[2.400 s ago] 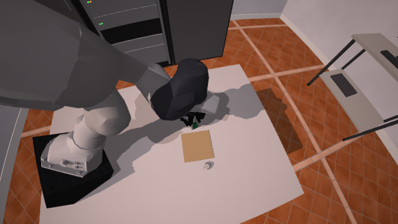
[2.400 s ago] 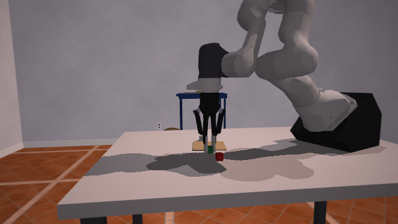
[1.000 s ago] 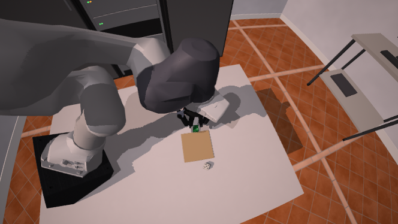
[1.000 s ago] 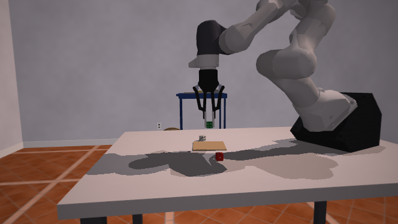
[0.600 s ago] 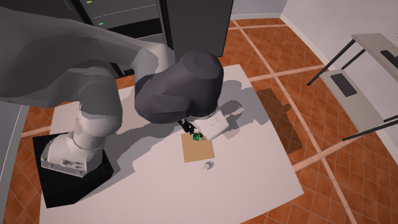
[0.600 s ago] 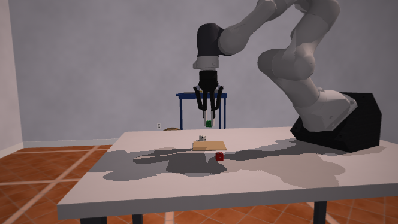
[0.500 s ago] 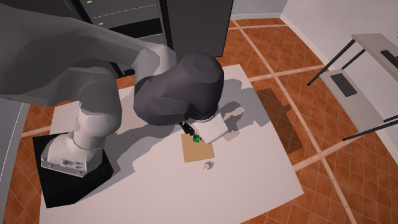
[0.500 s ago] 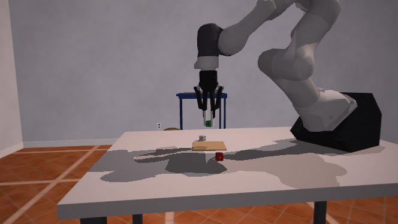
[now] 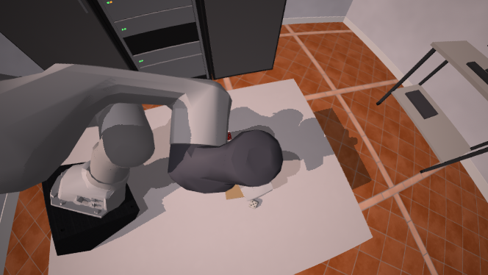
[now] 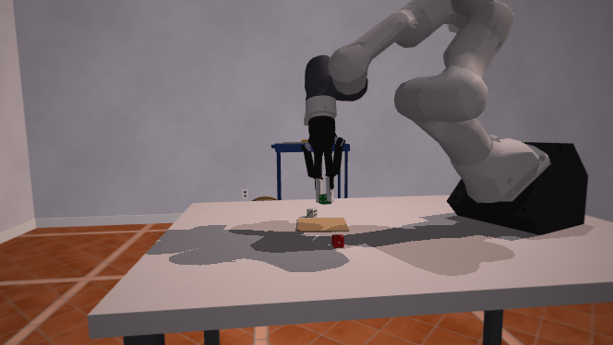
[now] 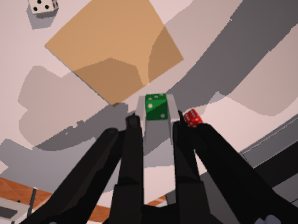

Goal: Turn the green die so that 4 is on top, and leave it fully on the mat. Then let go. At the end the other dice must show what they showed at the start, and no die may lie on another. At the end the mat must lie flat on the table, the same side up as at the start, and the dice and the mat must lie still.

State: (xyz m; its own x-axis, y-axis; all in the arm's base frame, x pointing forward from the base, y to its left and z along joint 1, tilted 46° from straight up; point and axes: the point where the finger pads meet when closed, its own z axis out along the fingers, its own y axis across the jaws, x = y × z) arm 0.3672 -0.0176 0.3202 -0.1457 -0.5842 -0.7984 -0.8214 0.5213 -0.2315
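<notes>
The green die is 2 cm below my hand and 1 cm to the left of it. The rest, counted from my hand: white die (15 cm to the right, 10 cm below, 5 cm ahead); tan mat (11 cm below, 5 cm to the right, 1 cm ahead); red die (14 cm to the left, 10 cm below, 4 cm behind).
</notes>
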